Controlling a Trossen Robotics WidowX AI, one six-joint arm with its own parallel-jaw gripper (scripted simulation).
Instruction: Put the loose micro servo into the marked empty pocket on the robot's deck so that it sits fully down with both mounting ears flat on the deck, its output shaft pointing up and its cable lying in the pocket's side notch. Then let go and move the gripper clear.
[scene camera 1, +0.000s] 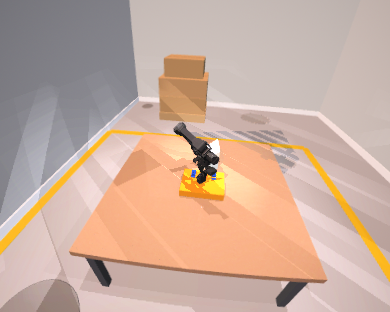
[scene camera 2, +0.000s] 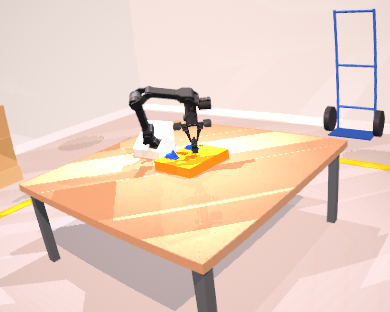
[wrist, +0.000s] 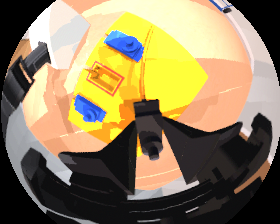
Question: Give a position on an orange-yellow deck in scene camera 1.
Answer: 211, 189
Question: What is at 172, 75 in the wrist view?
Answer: An orange-yellow deck.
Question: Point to a micro servo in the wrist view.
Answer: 148, 118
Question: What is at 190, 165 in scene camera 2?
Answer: An orange-yellow deck.
